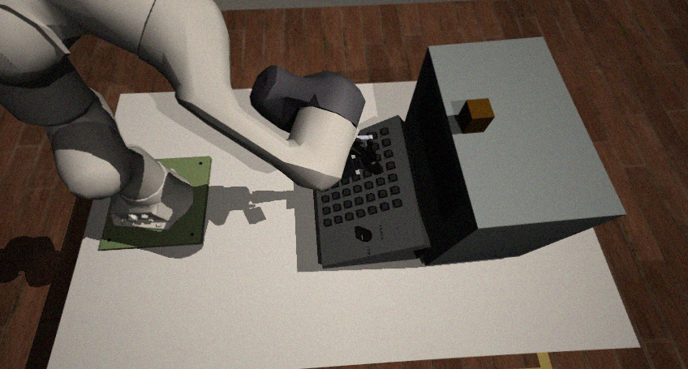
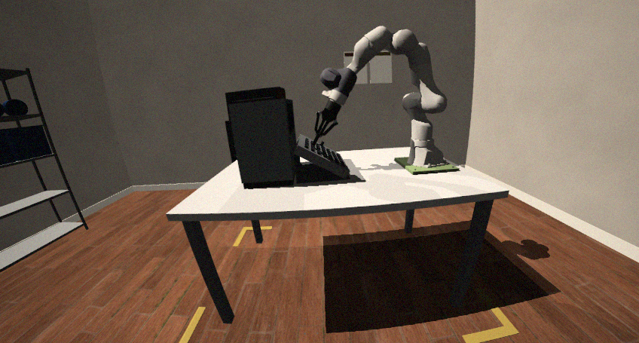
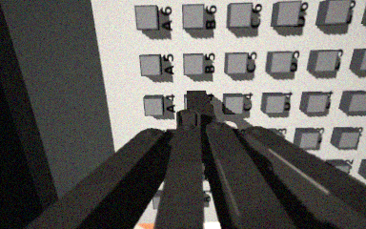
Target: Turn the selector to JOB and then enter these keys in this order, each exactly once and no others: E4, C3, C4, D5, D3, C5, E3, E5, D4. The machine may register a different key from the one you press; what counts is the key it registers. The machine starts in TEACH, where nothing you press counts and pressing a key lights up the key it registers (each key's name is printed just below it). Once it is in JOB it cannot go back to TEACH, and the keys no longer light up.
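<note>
Now: the key C5 5 cm below my hand, 3 cm to the right of it and 1 cm behind it. From my hand the other things lie so: a5 key: 5 cm ahead, 3 cm to the right, 1 cm below; then c6 key: 7 cm to the right, 5 cm below, 1 cm behind; then sloped keypad: 10 cm below, 5 cm to the right, 1 cm behind.
</note>
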